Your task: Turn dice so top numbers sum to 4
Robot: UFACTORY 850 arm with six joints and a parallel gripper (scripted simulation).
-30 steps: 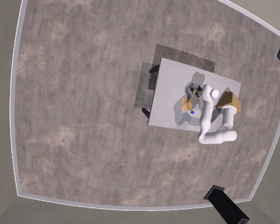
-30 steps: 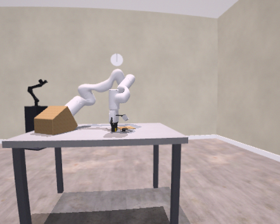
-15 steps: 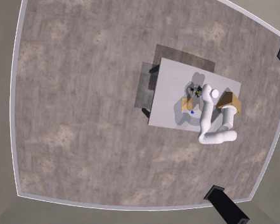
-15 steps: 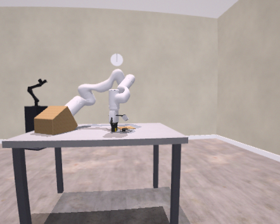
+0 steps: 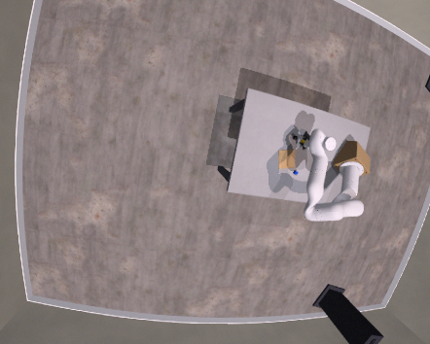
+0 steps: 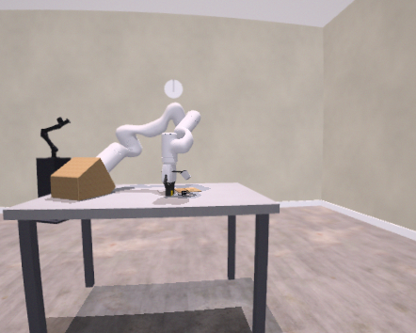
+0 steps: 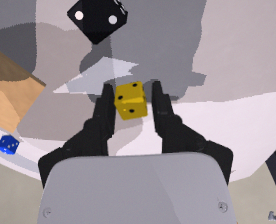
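Right now my hand is 1 cm above the yellow die. The rest, counted from my hand: tan mat: 18 cm to the left, 5 cm ahead, 2 cm below; black die: 8 cm ahead, 1 cm to the left, 1 cm below; blue die: 24 cm to the left, 7 cm behind, 1 cm below.
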